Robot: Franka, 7 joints.
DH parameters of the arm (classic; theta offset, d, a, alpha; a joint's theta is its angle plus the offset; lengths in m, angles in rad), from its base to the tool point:
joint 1: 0 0.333 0 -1.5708
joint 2: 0 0 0 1.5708
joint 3: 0 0.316 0.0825 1.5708
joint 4: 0 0 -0.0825 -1.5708
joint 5: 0 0.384 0 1.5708
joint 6: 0 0 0.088 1.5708
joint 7: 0 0.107 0 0
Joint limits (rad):
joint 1: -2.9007..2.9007
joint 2: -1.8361..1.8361
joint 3: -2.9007..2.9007
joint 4: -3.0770..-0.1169
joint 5: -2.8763..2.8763
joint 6: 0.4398..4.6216
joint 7: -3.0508..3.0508
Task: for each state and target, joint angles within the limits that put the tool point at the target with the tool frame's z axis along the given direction. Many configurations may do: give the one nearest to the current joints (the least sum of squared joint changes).
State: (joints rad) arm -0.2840 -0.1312 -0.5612 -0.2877 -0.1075 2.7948 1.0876
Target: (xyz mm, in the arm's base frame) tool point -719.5 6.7 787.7 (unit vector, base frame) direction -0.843 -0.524 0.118
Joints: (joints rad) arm -0.1408 -1.0313 -1.3890 -0.1965 -0.7566 2.5190 1.0876
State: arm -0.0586 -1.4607 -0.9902 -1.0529 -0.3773 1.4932 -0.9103
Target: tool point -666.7 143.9 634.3 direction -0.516 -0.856 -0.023
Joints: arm -0.9427 -1.6949 -0.8448 -1.3905 -0.9329 2.1679 -0.9103
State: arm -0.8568 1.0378 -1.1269 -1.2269 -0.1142 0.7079 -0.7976
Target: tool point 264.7 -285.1 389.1 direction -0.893 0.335 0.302
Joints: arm -0.1451 0.2462 -0.5092 -2.0906 -0.6246 0.5381 -0.7976
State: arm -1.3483 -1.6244 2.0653 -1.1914 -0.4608 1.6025 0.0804
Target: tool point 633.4 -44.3 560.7 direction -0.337 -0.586 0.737
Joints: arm -2.1564 -1.3968 1.4010 -1.5755 -0.9937 1.7592 0.0804
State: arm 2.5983 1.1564 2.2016 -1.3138 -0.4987 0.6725 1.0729
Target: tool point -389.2 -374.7 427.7 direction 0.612 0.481 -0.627
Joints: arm 2.9007 1.2819 1.7437 -1.5073 -0.5352 0.7621 1.0729
